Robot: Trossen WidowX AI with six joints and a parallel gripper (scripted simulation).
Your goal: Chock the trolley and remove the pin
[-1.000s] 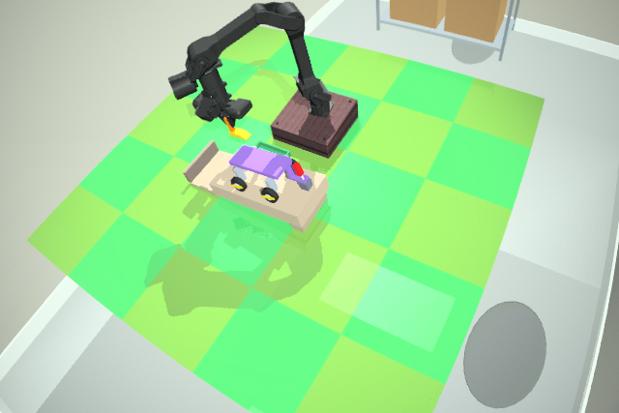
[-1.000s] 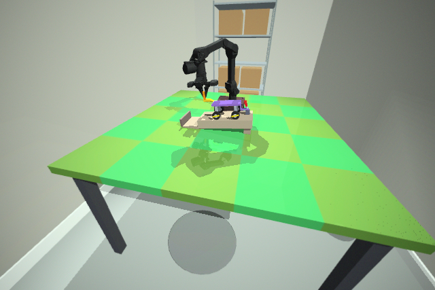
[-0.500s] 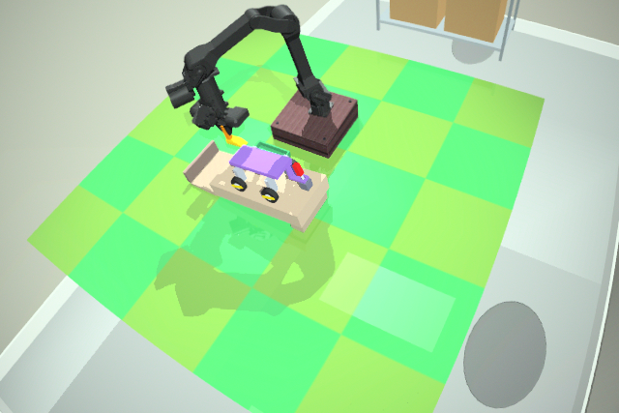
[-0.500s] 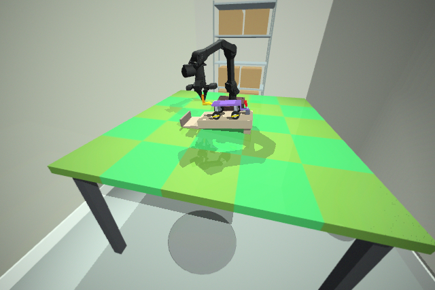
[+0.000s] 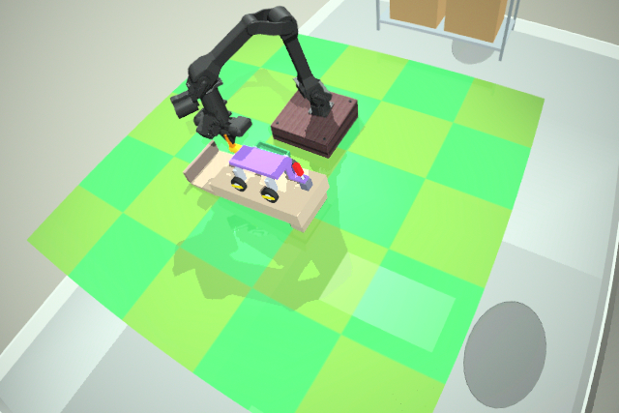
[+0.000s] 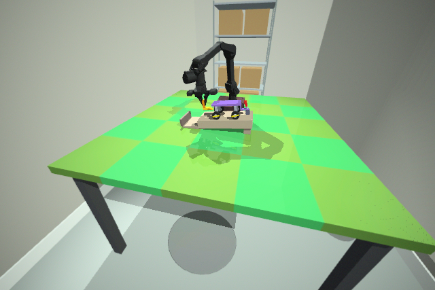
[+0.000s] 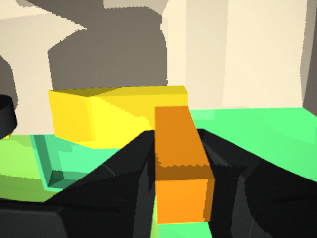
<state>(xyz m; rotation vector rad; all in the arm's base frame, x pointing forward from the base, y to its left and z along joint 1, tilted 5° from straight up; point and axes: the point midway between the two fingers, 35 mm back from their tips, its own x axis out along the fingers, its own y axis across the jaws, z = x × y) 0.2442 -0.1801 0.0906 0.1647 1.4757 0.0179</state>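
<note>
Right now my gripper tip is 27 cm to the right of the stop pin, 6 cm short of it and 3 cm below it. The rest, counted from my gripper tip: raised end wall 11 cm to the right, 8 cm below, 4 cm ahead; then beige ramp 15 cm to the left, 7 cm ahead, 6 cm below; then purple trolley 15 cm to the left, 7 cm ahead, 1 cm above.
</note>
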